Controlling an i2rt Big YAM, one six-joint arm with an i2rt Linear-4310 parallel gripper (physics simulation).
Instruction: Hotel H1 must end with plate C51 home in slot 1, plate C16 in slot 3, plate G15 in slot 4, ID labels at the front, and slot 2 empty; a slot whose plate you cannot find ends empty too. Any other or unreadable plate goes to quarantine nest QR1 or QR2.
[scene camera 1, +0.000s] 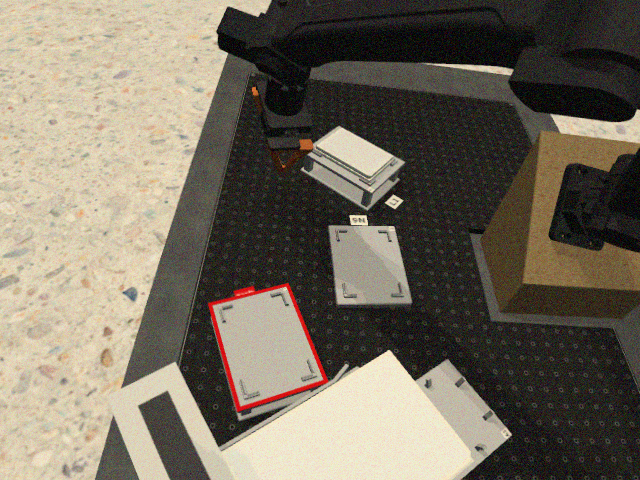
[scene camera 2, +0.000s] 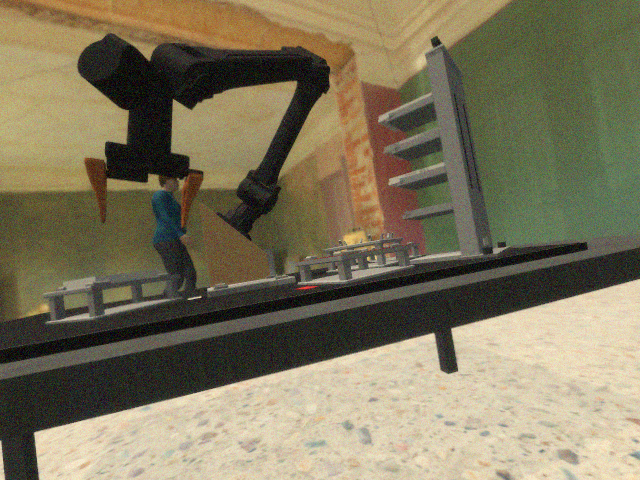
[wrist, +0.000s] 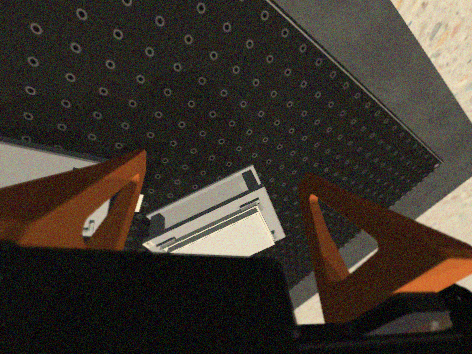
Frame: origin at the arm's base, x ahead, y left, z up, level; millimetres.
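Seen in the pictures: gripper, between the fingertips: (scene camera 1: 275, 149) (scene camera 2: 145, 225) (wrist: 230, 170); arm's base, origin of its link: (scene camera 1: 581, 207) (scene camera 2: 231, 230).
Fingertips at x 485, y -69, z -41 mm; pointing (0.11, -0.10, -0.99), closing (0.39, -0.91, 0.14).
Pixels of each thing's top centre, then the offset from my fingertips to it. "spot": a spot on its surface instead.
- raised grey nest, centre of its top: (wrist: 223, 244) (scene camera 1: 354, 154) (scene camera 2: 117, 279) dz -66, dx -137, dy -104 mm
- pale plate, centre of its top: (wrist: 224, 249) (scene camera 1: 355, 150) (scene camera 2: 117, 274) dz -58, dx -137, dy -104 mm
- large cream surface, a spot on its surface: (scene camera 1: 361, 428) spot: dz +208, dx -134, dy +497 mm
- red-rimmed quarantine nest, centre of its top: (scene camera 1: 265, 339) (scene camera 2: 352, 249) dz -76, dx -42, dy +304 mm
- low grey nest, centre of its top: (wrist: 17, 197) (scene camera 1: 368, 260) (scene camera 2: 249, 279) dz -104, dx -180, dy +118 mm
- tag N6, centre of its top: (scene camera 1: 358, 220) dz -122, dx -161, dy +15 mm
- grey platform, centre of its top: (scene camera 1: 437, 426) (scene camera 2: 361, 237) dz -46, dx -265, dy +399 mm
My gripper (scene camera 1: 273, 139) (scene camera 2: 143, 224) (wrist: 230, 170) is open and empty, above and beside a raised grey nest (scene camera 1: 336, 181) (scene camera 2: 95, 304) (wrist: 210, 192). A pale plate (scene camera 1: 356, 151) (scene camera 2: 80, 283) (wrist: 225, 240) lies on that nest; its ID is not readable. Hotel H1 (scene camera 2: 454, 155) has four shelves; the lowest looks thinner than the upper three, and I cannot tell which carry plates. A large cream surface (scene camera 1: 361, 428) covers the hotel area from above. The red-rimmed quarantine nest (scene camera 1: 263, 346) shows no plate; its tag is unreadable here.
A low grey nest (scene camera 1: 367, 268) (scene camera 2: 248, 285) with tag N6 (scene camera 1: 358, 220) shows no plate. Another grey platform (scene camera 1: 462, 403) sticks out beside the cream surface. The arm stands on a brown block (scene camera 1: 558, 222) (scene camera 2: 232, 253). A person (scene camera 2: 168, 222) appears behind the table.
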